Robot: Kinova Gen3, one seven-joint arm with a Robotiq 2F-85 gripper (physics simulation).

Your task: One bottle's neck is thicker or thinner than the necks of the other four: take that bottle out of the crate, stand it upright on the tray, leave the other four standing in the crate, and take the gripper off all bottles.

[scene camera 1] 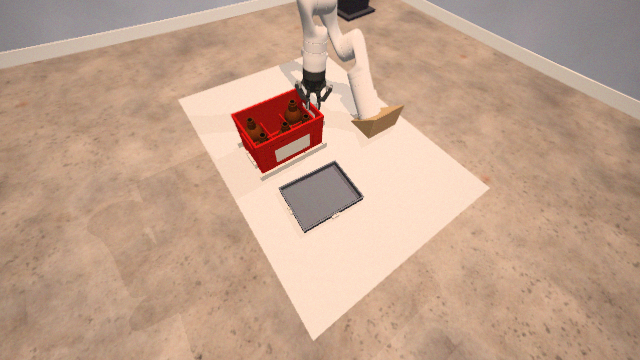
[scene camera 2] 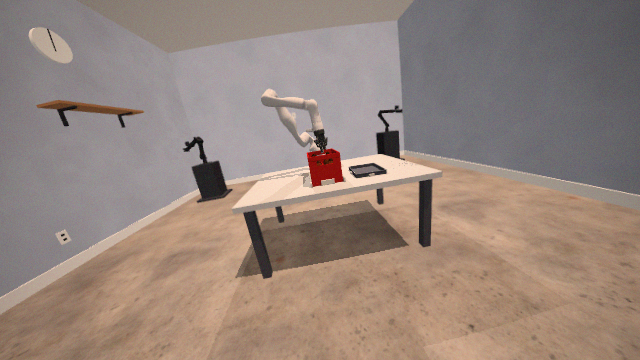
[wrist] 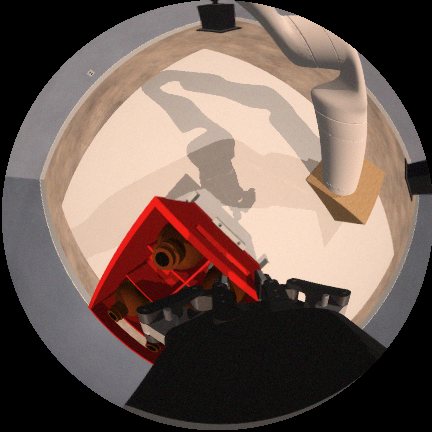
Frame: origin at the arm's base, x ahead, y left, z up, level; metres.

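Where they show: gripper, fingertip midpoint: [scene camera 1: 313, 109] [scene camera 2: 324, 152] [wrist: 241, 279]; arm's base, link origin: [scene camera 1: 369, 115] [wrist: 339, 177].
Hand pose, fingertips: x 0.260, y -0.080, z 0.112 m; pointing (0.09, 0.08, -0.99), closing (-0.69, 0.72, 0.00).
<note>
Things, the pixels of their top centre, and the offset from my fingertips. "spot": a spot on its surface instead. Level surfaces: height alone.
- red crate, top centre: [wrist: 150, 323] [scene camera 1: 277, 114] [scene camera 2: 321, 152] 0.130 m ahead, 0.038 m right, 0.018 m up
- grey tray, surface spot: [scene camera 1: 320, 197] [scene camera 2: 367, 170] spot: 0.159 m ahead, 0.250 m left, 0.152 m down
- white table, surface height: 0.157 m down
The red crate [scene camera 1: 317, 135] [scene camera 2: 318, 172] [wrist: 132, 255] stands on the table with brown bottles in it. One bottle [scene camera 1: 293, 114] [wrist: 175, 252] is at the back right, another bottle [scene camera 1: 306, 118] [wrist: 212, 280] at the front right, the rest further left. Which neck differs is not clear. My gripper [scene camera 1: 313, 108] [scene camera 2: 323, 151] [wrist: 241, 279] points down at the crate's right end, one finger inside and one outside. It looks shut on the end wall, beside the front right bottle; the contact is partly hidden. The grey tray [scene camera 1: 320, 197] [scene camera 2: 367, 170] holds no bottle.
The white table [scene camera 1: 390, 225] [scene camera 2: 280, 192] bears crate and tray. The tray lies in front of the crate in scene camera 1. A tan wedge-shaped block [scene camera 1: 376, 122] [wrist: 367, 195] sits under the arm's base, right of the crate. The crate's high walls stand around the bottles.
</note>
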